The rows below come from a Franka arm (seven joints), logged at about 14 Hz.
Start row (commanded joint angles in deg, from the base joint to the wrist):
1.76 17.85 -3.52 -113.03 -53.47 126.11 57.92
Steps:
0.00 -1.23 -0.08 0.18 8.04 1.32 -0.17
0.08 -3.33 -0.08 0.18 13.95 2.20 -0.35
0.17 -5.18 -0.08 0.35 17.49 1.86 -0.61
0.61 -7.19 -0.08 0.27 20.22 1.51 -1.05
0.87 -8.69 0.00 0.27 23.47 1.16 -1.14
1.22 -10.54 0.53 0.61 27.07 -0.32 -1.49
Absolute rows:
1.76 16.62 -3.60 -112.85 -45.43 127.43 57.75
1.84 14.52 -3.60 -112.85 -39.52 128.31 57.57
1.93 12.67 -3.60 -112.68 -35.98 127.97 57.31
2.37 10.66 -3.60 -112.76 -33.25 127.62 56.87
2.63 9.16 -3.52 -112.76 -30.00 127.27 56.78
2.98 7.31 -2.99 -112.42 -26.40 125.79 56.43

